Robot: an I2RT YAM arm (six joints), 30 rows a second.
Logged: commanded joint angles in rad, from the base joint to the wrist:
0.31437, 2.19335, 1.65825, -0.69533, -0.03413, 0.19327
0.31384, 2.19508, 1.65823, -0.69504, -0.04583, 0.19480
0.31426, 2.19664, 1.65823, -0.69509, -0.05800, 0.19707
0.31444, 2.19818, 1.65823, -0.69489, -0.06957, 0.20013
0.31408, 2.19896, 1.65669, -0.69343, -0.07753, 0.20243
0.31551, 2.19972, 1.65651, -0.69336, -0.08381, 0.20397
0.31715, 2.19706, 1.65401, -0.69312, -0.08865, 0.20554
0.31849, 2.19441, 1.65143, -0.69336, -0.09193, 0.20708
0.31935, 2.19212, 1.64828, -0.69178, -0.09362, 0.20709
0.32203, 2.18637, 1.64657, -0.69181, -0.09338, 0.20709
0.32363, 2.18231, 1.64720, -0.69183, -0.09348, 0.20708
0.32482, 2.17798, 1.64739, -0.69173, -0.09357, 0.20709
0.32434, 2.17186, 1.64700, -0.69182, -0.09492, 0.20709
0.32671, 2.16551, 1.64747, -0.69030, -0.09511, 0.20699
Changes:
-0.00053, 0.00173, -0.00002, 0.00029, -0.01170, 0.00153
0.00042, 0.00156, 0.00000, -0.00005, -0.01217, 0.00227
0.00018, 0.00154, 0.00000, 0.00020, -0.01157, 0.00306
-0.00036, 0.00078, -0.00154, 0.00146, -0.00796, 0.00230
0.00143, 0.00076, -0.00018, 0.00007, -0.00628, 0.00154
0.00164, -0.00266, -0.00250, 0.00024, -0.00484, 0.00157
0.00134, -0.00265, -0.00258, -0.00024, -0.00328, 0.00154
0.00086, -0.00229, -0.00315, 0.00158, -0.00169, 0.00001
0.00268, -0.00575, -0.00171, -0.00003, 0.00024, 0.00000
0.00160, -0.00406, 0.00063, -0.00002, -0.00010, -0.00001
0.00119, -0.00433, 0.00019, 0.00010, -0.00009, 0.00001
-0.00048, -0.00612, -0.00039, -0.00009, -0.00135, 0.00000
0.00237, -0.00635, 0.00047, 0.00152, -0.00019, -0.00010

